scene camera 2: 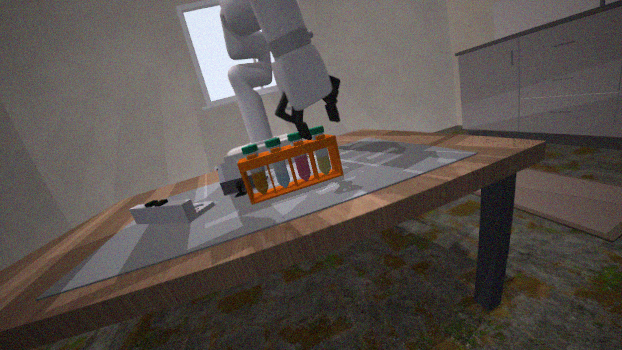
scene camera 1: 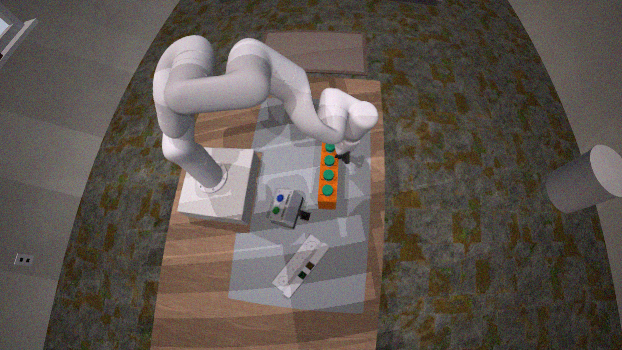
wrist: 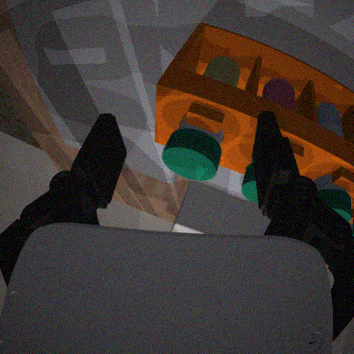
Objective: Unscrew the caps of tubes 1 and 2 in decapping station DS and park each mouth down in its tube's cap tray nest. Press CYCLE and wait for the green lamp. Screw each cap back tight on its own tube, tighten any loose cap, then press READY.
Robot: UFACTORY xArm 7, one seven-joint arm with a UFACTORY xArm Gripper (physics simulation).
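Places are measured from the arm's base along level axes (x ahead, y left, z up), in centimetres.
Pixels of known places: gripper, fingertip midpoint: (scene camera 2: 321, 129) (scene camera 1: 336, 145) (wrist: 185, 131); arm's base, link origin: (scene camera 2: 262, 142) (scene camera 1: 212, 177).
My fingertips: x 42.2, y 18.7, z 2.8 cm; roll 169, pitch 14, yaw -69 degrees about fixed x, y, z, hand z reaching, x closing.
For each thing: its top centre in the pictures, then the offset to it from my fingertips. "spot": a spot on its surface instead. Level surfaces: height alone.
- end cap, top centre: (wrist: 187, 164) (scene camera 2: 315, 127) (scene camera 1: 330, 145) dx -2.1, dy -0.9, dz +0.7 cm
- neighbouring cap, top centre: (wrist: 266, 194) (scene camera 2: 294, 133) (scene camera 1: 329, 159) dx -1.4, dy -6.1, dz +0.7 cm
- grey box, top centre: (scene camera 2: 238, 158) (scene camera 1: 283, 204) dx -13.4, dy -23.0, dz -3.1 cm
- white tray, top centre: (scene camera 2: 165, 196) (scene camera 1: 299, 265) dx -4.3, dy -41.5, dz -6.1 cm
- small black block, surface spot: (scene camera 1: 305, 215) spot: dx -6.3, dy -23.9, dz -9.0 cm
- wooden table, surface height: dz -11.8 cm
- grey mat, surface height: dz -11.4 cm
An orange rack (scene camera 1: 327, 204) (scene camera 2: 338, 161) (wrist: 176, 67) holds several upright tubes with green caps. The end cap (scene camera 1: 330, 148) (scene camera 2: 317, 130) (wrist: 192, 157) sits on the tube with yellowish liquid, and the neighbouring cap (scene camera 1: 329, 160) (wrist: 249, 186) on the magenta one. My gripper (scene camera 1: 343, 158) (scene camera 2: 320, 128) (wrist: 185, 131) is open and empty at the end cap, one finger on each side with gaps in the wrist view; the other finger overlaps the neighbouring cap. Contact is unclear. A grey box (scene camera 1: 290, 210) has blue and green buttons. A white tray (scene camera 1: 287, 287) (scene camera 2: 162, 213) has two dark squares. Tube numbers are unreadable.
A small black block (scene camera 1: 305, 215) sits beside the button box. The white robot base (scene camera 1: 240, 172) stands on the wooden table (scene camera 1: 200, 315) (scene camera 2: 200, 256). A grey mat (scene camera 1: 340, 295) lies under the rack and tray. A grey cylinder (scene camera 1: 575, 185) stands off the table.
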